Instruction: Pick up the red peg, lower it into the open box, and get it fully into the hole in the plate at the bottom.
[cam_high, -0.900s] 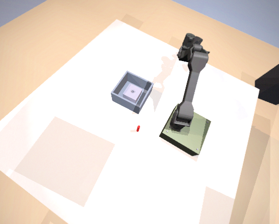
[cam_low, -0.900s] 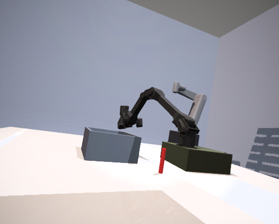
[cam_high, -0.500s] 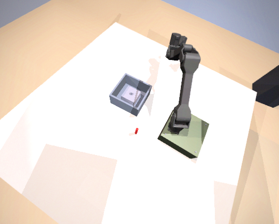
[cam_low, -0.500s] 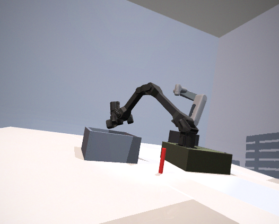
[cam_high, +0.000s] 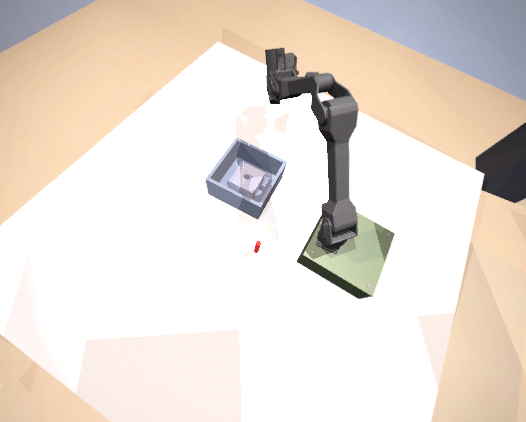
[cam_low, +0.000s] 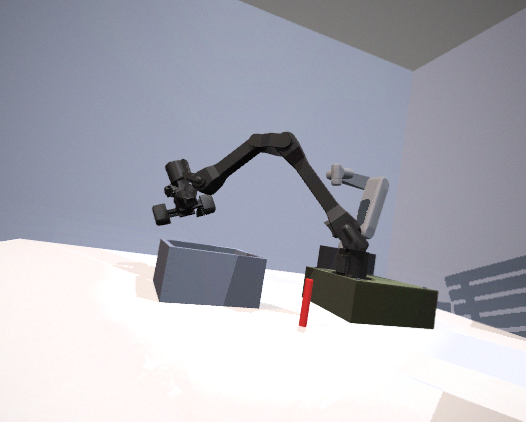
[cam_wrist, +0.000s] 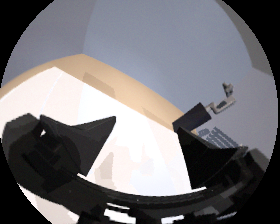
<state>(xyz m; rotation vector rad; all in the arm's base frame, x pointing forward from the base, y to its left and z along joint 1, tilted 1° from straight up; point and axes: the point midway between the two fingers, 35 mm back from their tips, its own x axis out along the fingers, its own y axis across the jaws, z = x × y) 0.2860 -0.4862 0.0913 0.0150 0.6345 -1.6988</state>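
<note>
The red peg is 90 mm behind my gripper tip, 610 mm to the left of it and 110 mm below it. Round my gripper tip: grey box (30 mm ahead, 410 mm to the left, 130 mm below); then plate (30 mm ahead, 410 mm to the left, 110 mm below).
</note>
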